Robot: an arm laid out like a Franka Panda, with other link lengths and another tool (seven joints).
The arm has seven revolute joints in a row. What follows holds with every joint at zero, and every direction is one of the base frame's. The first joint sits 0.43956 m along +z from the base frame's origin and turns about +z. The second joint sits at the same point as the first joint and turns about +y. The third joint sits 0.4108 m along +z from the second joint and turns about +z. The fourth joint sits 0.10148 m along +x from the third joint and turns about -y. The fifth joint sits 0.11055 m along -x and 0.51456 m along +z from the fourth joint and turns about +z. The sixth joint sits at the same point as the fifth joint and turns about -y. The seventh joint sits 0.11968 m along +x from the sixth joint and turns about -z. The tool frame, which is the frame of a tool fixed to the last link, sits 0.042 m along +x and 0.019 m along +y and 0.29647 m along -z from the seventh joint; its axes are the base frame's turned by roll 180, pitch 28.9 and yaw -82 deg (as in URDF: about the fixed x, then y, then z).
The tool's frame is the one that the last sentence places.
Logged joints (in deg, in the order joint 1, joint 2, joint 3, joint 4, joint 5, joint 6, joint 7), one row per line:
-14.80 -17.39 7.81 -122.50 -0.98 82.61 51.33
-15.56 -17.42 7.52 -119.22 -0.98 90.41 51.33
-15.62 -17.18 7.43 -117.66 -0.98 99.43 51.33
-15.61 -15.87 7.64 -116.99 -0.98 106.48 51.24
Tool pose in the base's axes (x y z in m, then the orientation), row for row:
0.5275 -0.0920 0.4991 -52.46 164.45 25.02
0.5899 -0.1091 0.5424 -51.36 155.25 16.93
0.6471 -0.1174 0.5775 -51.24 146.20 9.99
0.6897 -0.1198 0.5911 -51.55 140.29 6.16
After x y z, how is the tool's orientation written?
As a rotation vector, in degrees.
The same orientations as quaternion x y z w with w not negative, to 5 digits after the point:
-0.30041 0.94173 0.14328 0.04869
-0.30952 0.93561 0.10203 0.13572
-0.32239 0.91986 0.06286 0.21439
-0.33255 0.90501 0.03974 0.26229

